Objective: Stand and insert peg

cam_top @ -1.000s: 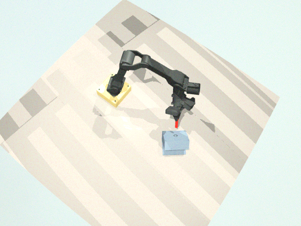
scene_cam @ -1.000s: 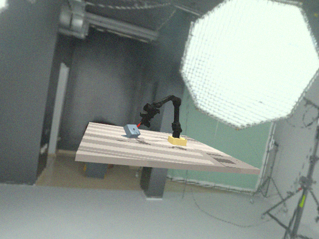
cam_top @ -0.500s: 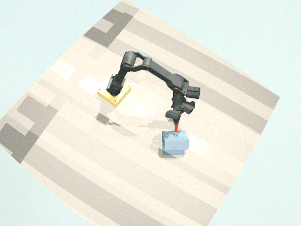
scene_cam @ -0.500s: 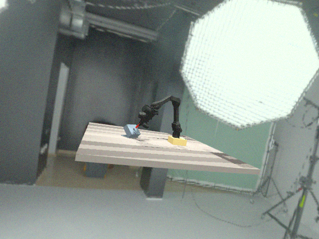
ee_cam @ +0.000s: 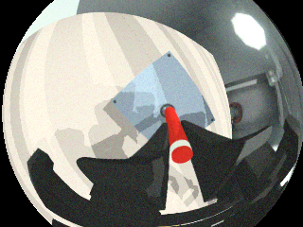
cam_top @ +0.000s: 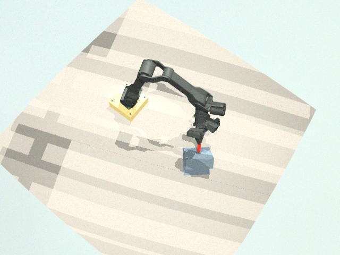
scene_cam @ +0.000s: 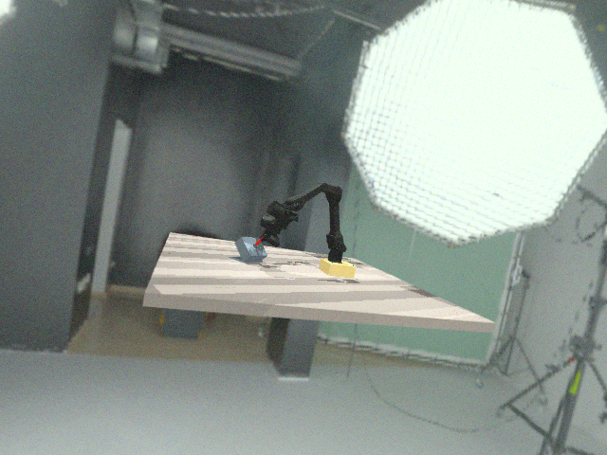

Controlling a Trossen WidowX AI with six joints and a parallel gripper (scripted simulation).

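My gripper tip is now 10 mm to the right of the red peg, 10 mm below it and 10 mm past it. Also, from my gripper tip: sloped panel (60 mm below, 40 mm to the right, 40 mm ahead).
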